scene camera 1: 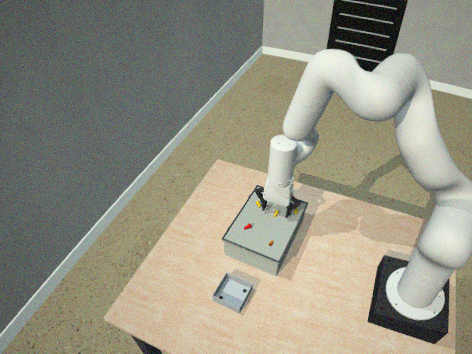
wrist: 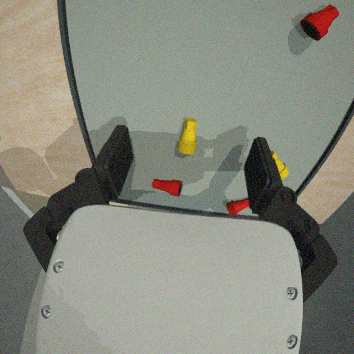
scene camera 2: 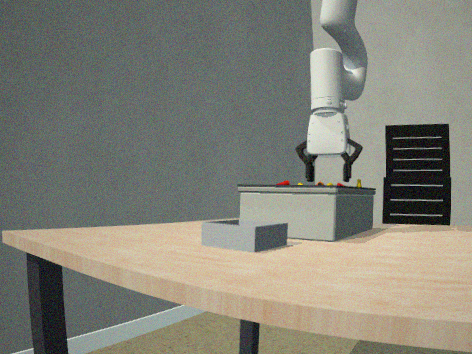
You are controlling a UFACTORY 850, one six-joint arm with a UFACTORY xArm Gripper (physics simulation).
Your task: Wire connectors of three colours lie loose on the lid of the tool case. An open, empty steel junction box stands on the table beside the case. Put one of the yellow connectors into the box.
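My gripper (scene camera 1: pixel 275 210) (scene camera 2: pixel 328 179) (wrist: pixel 189 145) is open and empty, pointing down, with its fingertips a little above the lid of the grey tool case (scene camera 1: pixel 260 236) (scene camera 2: pixel 287 214) (wrist: pixel 200 75). A yellow connector (scene camera 1: pixel 276 213) (wrist: pixel 188 136) lies on the lid between the two fingers' lines, slightly forward of the pads in the wrist view. A second yellow connector (scene camera 1: pixel 258 204) (wrist: pixel 280 166) lies outside one finger, partly hidden by it in the wrist view. A third yellow connector (scene camera 1: pixel 296 212) (scene camera 2: pixel 359 183) is beyond the other finger. The open junction box (scene camera 1: pixel 227 302) (scene camera 2: pixel 227 237) stands empty beside the case.
Red connectors (wrist: pixel 167 186) (wrist: pixel 238 206) lie near the lid's far edge, the second partly behind a finger. Another red connector (scene camera 1: pixel 248 227) (scene camera 2: pixel 283 183) (wrist: pixel 320 22) and an orange connector (scene camera 1: pixel 271 243) lie elsewhere on the lid. A black drawer cabinet (scene camera 2: pixel 417 172) stands behind the table (scene camera 1: pixel 170 280) (scene camera 2: pixel 150 265).
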